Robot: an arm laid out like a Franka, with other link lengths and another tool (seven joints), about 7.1 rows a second.
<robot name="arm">
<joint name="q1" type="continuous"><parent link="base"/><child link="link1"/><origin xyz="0 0 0.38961" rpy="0 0 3.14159"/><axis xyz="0 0 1"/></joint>
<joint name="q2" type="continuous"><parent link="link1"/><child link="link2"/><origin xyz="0 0 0" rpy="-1.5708 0 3.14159"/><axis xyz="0 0 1"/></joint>
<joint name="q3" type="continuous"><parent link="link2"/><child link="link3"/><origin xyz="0 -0.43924 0" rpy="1.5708 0 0"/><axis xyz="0 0 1"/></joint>
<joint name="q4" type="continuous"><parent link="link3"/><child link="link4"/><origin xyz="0.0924 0 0" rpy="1.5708 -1.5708 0"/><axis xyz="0 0 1"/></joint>
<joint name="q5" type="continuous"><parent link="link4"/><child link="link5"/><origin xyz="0.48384 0.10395 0" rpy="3.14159 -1.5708 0"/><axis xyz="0 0 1"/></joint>
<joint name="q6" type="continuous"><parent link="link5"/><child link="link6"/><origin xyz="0 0 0" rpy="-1.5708 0 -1.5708"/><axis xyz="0 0 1"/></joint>
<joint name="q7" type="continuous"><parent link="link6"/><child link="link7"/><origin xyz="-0.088 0 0" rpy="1.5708 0 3.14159"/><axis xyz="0 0 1"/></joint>
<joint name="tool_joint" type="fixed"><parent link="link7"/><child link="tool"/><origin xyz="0.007 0.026 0.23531" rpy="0.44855 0 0.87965"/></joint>
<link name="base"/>
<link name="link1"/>
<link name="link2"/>
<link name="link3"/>
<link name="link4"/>
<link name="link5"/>
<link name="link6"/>
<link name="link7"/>
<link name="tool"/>
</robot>
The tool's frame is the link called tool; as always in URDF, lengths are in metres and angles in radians. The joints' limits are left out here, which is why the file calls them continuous.
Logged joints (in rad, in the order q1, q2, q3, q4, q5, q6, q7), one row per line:
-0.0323, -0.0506, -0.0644, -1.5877, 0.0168, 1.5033, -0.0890
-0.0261, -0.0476, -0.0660, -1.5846, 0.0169, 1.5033, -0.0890
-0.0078, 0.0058, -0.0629, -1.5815, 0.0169, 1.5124, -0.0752
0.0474, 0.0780, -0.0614, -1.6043, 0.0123, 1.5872, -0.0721
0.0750, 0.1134, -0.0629, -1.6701, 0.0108, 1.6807, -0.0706
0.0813, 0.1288, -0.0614, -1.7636, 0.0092, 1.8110, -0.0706
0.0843, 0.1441, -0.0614, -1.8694, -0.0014, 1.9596, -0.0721
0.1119, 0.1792, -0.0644, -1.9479, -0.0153, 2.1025, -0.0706
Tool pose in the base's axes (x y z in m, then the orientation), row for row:
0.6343, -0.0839, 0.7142, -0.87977, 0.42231, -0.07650, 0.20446
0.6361, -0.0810, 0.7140, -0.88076, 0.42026, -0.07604, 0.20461
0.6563, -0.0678, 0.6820, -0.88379, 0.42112, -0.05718, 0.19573
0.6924, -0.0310, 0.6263, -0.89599, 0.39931, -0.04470, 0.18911
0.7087, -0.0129, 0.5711, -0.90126, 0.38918, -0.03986, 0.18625
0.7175, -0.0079, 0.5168, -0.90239, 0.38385, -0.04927, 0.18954
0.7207, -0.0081, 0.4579, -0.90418, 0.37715, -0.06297, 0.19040
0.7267, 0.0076, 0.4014, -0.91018, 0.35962, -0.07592, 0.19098
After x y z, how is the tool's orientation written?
As a quaternion, x y z w.
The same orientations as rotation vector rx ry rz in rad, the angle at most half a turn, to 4 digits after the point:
-2.4534, 1.1777, -0.2133
-2.4560, 1.1719, -0.2120
-2.4762, 1.1799, -0.1602
-2.5194, 1.1228, -0.1257
-2.5381, 1.0960, -0.1123
-2.5368, 1.0791, -0.1385
-2.5406, 1.0597, -0.1769
-2.5567, 1.0102, -0.2133

